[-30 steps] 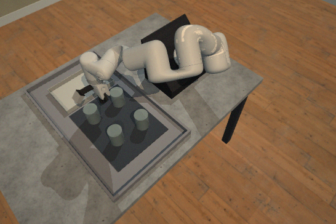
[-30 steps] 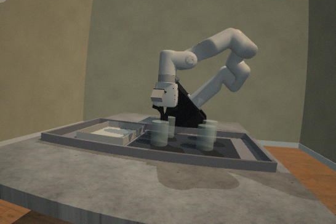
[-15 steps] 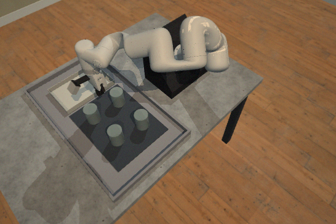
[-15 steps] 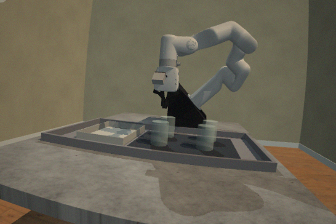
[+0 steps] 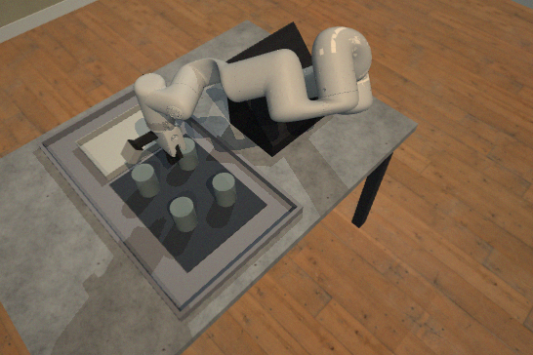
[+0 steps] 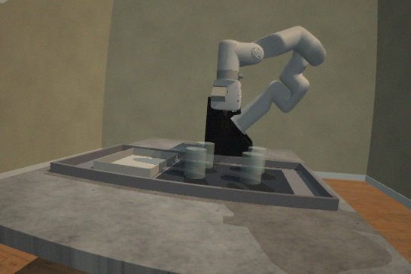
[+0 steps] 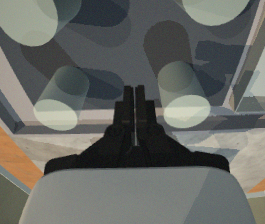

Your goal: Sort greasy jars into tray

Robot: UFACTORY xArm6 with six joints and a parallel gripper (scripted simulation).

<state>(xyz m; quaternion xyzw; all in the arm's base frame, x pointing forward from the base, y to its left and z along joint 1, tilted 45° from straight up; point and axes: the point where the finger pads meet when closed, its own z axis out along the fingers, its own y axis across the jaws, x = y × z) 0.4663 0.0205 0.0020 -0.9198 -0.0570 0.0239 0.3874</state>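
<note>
Right now the dark mat is 3 cm to the left of my hand and 17 cm below it. Round my hand: cream tray: 3 cm ahead, 29 cm to the right, 16 cm below.
</note>
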